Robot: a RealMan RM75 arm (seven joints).
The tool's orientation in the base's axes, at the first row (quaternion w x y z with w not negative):
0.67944 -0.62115 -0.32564 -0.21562
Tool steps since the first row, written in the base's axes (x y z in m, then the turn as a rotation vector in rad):
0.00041 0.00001 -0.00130 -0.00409 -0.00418 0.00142
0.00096 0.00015 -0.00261 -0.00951 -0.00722 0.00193
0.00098 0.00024 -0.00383 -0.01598 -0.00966 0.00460
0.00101 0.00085 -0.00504 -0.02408 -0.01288 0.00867
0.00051 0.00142 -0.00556 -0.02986 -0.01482 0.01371
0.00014 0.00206 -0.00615 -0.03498 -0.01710 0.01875
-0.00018 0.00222 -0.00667 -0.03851 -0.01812 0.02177
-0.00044 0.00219 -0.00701 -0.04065 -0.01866 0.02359
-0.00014 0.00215 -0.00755 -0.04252 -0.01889 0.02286
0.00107 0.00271 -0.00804 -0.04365 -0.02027 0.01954
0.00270 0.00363 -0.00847 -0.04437 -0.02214 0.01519
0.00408 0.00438 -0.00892 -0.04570 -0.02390 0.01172
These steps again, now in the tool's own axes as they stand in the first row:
-0.00064 0.00120 -0.00008 -0.00230 -0.00442 -0.00338
-0.00117 0.00253 -0.00006 -0.00604 -0.00897 -0.00542
-0.00201 0.00341 0.00000 -0.00891 -0.01569 -0.00664
-0.00278 0.00437 0.00058 -0.01201 -0.02464 -0.00833
-0.00344 0.00446 0.00122 -0.01266 -0.03248 -0.00915
-0.00404 0.00470 0.00190 -0.01290 -0.03991 -0.01042
-0.00462 0.00487 0.00211 -0.01332 -0.04463 -0.01076
-0.00504 0.00492 0.00212 -0.01357 -0.04748 -0.01089
-0.00522 0.00551 0.00202 -0.01542 -0.04830 -0.01080
-0.00467 0.00677 0.00235 -0.01871 -0.04694 -0.01201
-0.00374 0.00833 0.00296 -0.02251 -0.04464 -0.01380
-0.00301 0.00972 0.00345 -0.02610 -0.04336 -0.01536

